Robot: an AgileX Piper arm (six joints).
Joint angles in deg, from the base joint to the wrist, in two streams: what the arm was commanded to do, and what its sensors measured. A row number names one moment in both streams.
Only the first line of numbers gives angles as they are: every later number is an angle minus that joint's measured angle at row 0.
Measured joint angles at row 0: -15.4, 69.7, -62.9, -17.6, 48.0, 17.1
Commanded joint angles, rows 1 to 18: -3.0, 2.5, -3.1, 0.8, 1.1, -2.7; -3.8, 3.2, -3.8, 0.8, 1.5, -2.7; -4.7, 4.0, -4.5, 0.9, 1.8, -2.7; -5.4, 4.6, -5.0, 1.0, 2.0, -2.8; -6.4, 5.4, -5.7, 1.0, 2.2, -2.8; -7.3, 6.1, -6.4, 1.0, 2.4, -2.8; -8.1, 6.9, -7.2, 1.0, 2.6, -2.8; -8.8, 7.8, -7.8, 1.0, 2.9, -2.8; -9.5, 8.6, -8.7, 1.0, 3.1, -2.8; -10.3, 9.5, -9.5, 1.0, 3.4, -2.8; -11.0, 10.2, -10.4, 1.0, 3.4, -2.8; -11.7, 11.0, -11.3, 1.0, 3.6, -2.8; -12.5, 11.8, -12.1, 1.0, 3.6, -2.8; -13.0, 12.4, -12.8, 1.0, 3.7, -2.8; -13.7, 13.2, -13.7, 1.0, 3.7, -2.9; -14.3, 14.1, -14.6, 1.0, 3.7, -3.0; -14.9, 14.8, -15.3, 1.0, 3.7, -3.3; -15.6, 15.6, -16.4, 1.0, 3.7, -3.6
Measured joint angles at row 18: -13.2, 13.1, -13.1, 0.7, 3.5, -2.4
